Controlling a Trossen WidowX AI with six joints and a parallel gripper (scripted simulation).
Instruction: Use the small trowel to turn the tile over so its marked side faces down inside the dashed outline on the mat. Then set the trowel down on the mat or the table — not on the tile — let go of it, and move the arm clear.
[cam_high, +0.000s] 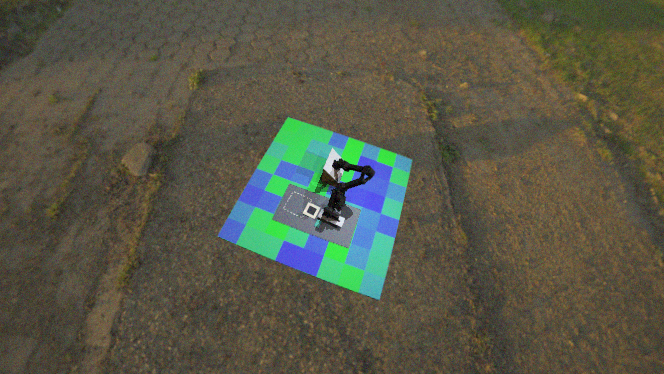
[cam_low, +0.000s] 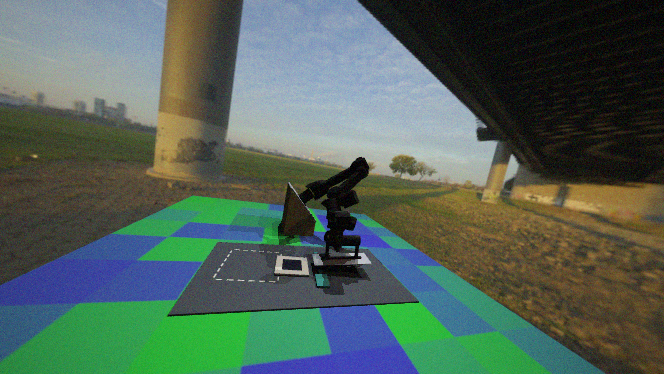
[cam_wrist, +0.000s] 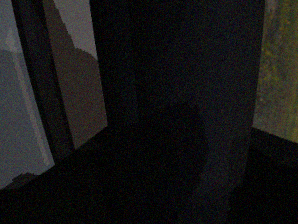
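The small teal trowel lies 5 cm to the right of my gripper tip and 8 cm below it. The rest, counted from my gripper tip: beige tile (3 cm behind, 14 cm to the right, 8 cm below); then dark mat (2 cm behind, 9 cm to the right, 10 cm below).
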